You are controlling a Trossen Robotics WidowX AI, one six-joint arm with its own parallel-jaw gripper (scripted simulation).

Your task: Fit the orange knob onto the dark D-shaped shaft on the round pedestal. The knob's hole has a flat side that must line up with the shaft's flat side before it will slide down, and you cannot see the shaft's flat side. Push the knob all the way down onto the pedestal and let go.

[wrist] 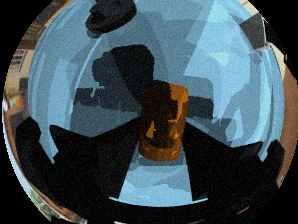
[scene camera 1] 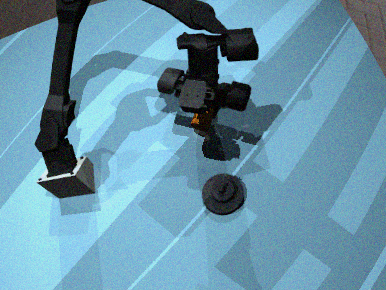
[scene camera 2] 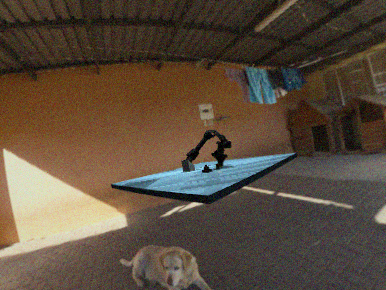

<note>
My gripper carries an orange knob. Also in view: a round dark pedestal.
My gripper shows as well in the wrist view.
</note>
